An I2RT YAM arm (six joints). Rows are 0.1 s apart.
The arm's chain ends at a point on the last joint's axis. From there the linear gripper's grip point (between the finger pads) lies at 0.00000 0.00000 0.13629 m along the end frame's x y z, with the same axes.
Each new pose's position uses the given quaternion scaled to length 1; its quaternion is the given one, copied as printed.
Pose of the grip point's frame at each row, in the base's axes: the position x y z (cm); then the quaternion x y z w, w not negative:
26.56 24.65 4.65 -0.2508 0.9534 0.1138 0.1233
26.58 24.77 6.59 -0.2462 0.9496 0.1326 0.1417
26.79 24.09 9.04 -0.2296 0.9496 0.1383 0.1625
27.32 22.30 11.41 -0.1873 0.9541 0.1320 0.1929
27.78 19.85 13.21 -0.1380 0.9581 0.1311 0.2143
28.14 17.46 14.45 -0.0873 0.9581 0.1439 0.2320
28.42 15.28 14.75 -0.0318 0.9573 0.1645 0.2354
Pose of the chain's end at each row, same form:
24.13 20.85 17.51 -0.2508 0.9534 0.1138 0.1233
23.80 20.39 19.19 -0.2462 0.9496 0.1326 0.1417
23.45 19.49 21.43 -0.2296 0.9496 0.1383 0.1625
22.98 17.88 23.55 -0.1873 0.9541 0.1320 0.1929
22.68 15.62 25.12 -0.1380 0.9581 0.1311 0.2143
22.42 13.15 26.05 -0.0873 0.9581 0.1439 0.2320
22.42 10.78 26.13 -0.0318 0.9573 0.1645 0.2354

